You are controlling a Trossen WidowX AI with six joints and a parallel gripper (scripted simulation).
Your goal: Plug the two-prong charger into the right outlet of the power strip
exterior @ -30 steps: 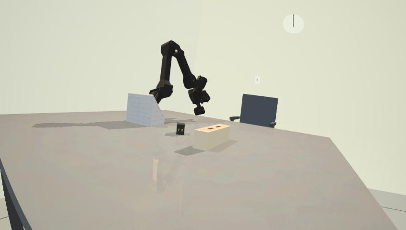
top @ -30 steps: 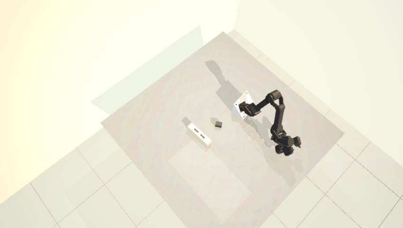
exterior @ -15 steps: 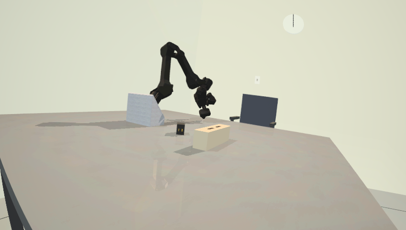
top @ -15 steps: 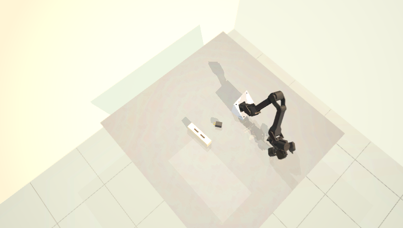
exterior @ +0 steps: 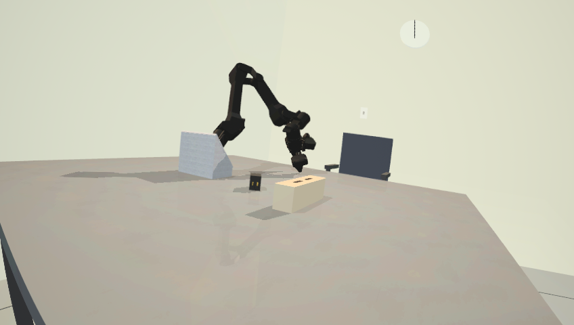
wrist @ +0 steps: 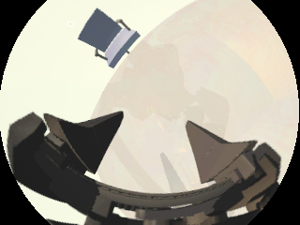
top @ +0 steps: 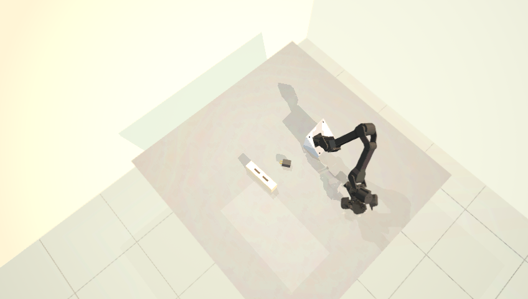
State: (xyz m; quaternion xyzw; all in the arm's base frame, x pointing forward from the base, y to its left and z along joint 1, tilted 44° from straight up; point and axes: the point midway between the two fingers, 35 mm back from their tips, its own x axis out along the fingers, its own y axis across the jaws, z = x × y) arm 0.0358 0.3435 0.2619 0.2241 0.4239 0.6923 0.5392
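Right now my gripper tip is 180 mm short of the dark two-prong charger, 470 mm to the left of it and 10 mm above it.
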